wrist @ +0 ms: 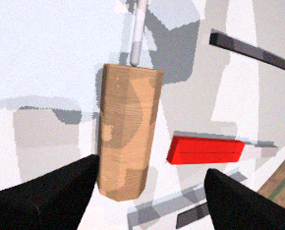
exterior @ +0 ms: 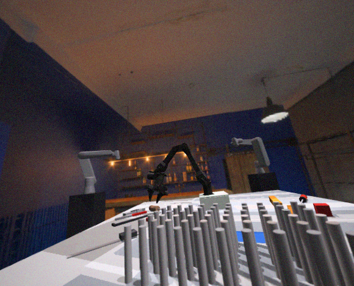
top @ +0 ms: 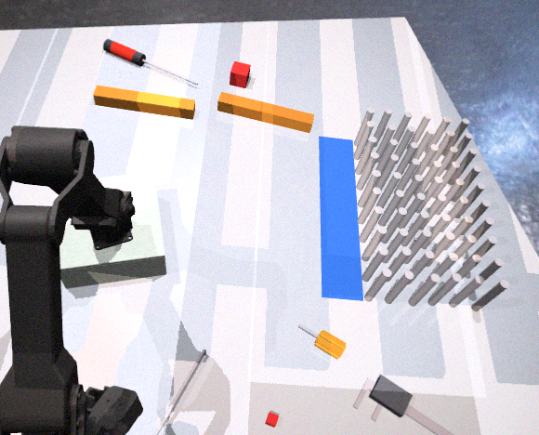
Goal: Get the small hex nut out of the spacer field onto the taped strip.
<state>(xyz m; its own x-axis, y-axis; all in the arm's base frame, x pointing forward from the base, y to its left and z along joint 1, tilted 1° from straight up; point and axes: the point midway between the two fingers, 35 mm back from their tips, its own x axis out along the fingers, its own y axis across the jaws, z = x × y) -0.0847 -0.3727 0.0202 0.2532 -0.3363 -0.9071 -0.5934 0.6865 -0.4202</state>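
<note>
The wooden-handled tool lies 8 cm ahead of my gripper tip, 7 cm to the left of it and 5 cm below it. Also, from my gripper tip: yellow-handled tool (36 cm ahead, 8 cm to the left, 4 cm below); then blue taped strip (53 cm ahead, 33 cm to the left, 6 cm below); then small red cube (23 cm ahead, 5 cm below).
</note>
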